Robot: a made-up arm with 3 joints. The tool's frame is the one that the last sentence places.
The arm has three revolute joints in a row. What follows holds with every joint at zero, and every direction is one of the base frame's.
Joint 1 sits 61.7 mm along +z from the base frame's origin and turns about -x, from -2.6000 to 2.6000 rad.
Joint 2 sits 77.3 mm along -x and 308.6 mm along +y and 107.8 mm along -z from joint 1 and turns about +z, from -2.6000 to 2.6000 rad.
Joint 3 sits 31.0 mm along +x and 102.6 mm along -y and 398.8 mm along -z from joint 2 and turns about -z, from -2.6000 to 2.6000 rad.
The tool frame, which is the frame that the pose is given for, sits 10.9 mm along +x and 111.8 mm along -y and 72.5 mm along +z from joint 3; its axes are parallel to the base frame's.
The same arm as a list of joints. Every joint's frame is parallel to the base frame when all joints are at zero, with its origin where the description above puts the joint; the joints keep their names.
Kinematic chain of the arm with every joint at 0, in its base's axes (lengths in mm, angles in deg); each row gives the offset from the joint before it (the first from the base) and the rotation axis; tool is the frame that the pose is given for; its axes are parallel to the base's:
joint 1: xyz 0 0 61.7 axis -x
joint 2: xyz -77.3 308.6 -107.8 axis +z
joint 3: xyz 31 -102.6 -398.8 axis -z
tool: xyz 10.9 -111.8 72.5
Joint limits (deg, base to tool): -148.97..148.97 -148.97..148.97 -148.97..148.97

